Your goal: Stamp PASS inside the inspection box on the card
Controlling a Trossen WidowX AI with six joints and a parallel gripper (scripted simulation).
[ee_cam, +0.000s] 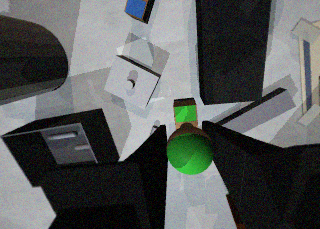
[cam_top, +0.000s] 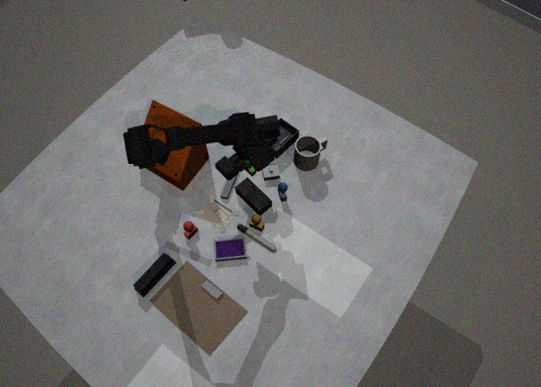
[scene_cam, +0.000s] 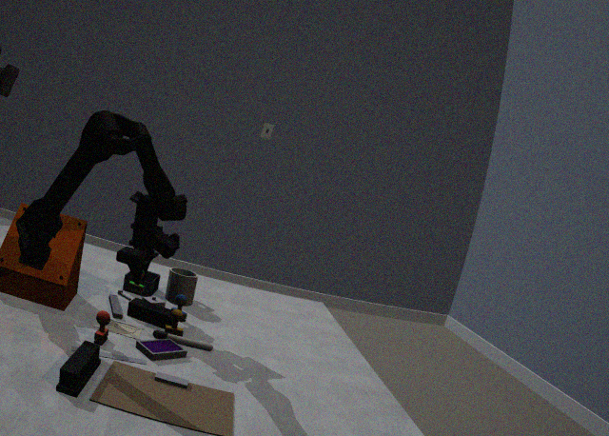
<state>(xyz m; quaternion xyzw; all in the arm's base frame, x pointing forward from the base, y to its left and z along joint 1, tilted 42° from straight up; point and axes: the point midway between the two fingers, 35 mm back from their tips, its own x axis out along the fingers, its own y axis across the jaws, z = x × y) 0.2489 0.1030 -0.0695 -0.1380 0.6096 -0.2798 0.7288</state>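
The green-knobbed stamp lies 1 cm below my gripper tip. The rest, counted from my gripper tip: black block: 5 cm ahead, 6 cm to the right, 5 cm below; then grey plate: 4 cm ahead, 4 cm to the left, 5 cm below; then grey bar: 5 cm behind, 5 cm to the right, 6 cm below.
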